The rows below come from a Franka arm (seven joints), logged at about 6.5 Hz.
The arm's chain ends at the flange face. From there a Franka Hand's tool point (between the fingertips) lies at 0.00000 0.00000 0.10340 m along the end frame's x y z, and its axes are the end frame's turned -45 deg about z.
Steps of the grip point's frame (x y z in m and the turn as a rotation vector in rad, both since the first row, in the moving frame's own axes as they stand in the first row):
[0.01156 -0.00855 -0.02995 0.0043 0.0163 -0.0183]
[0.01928 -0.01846 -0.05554 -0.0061 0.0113 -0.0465]
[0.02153 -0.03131 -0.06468 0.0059 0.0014 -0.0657]
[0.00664 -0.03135 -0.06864 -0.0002 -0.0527 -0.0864]
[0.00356 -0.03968 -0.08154 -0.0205 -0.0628 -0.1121]
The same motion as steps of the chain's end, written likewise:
[0.00126 -0.01271 -0.02994 0.0146 0.0085 -0.0183]
[-0.00068 -0.02628 -0.05553 0.0037 0.0123 -0.0465]
[-0.00657 -0.03684 -0.06468 0.0052 -0.0032 -0.0657]
[-0.01381 -0.03089 -0.06850 -0.0374 -0.0371 -0.0864]
[-0.02280 -0.03682 -0.08131 -0.0589 -0.0299 -0.1121]

